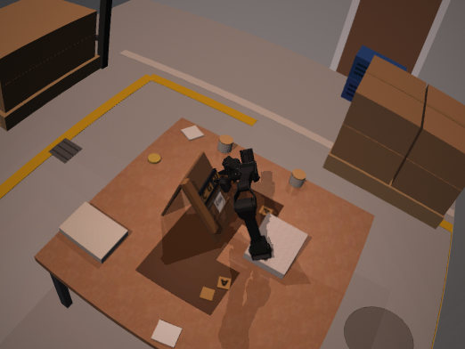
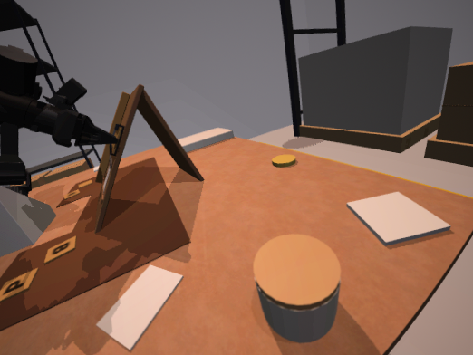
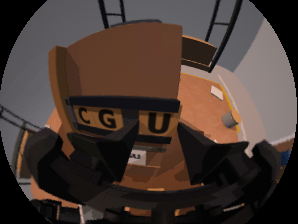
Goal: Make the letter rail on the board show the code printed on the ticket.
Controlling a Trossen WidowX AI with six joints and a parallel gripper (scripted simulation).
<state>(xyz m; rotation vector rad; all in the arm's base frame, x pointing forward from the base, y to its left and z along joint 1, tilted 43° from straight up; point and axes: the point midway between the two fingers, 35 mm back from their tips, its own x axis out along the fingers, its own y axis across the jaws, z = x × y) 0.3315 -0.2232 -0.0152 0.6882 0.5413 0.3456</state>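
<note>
The white ticket is 8 cm below my gripper tip, 6 cm behind it and 5 cm to the left of it. Round my gripper tip: dark mat: 18 cm below, 16 cm to the left, 16 cm behind; yellow disc: 40 cm ahead, 17 cm below, 8 cm to the right; white card: 29 cm to the right, 18 cm below, 3 cm behind.
</note>
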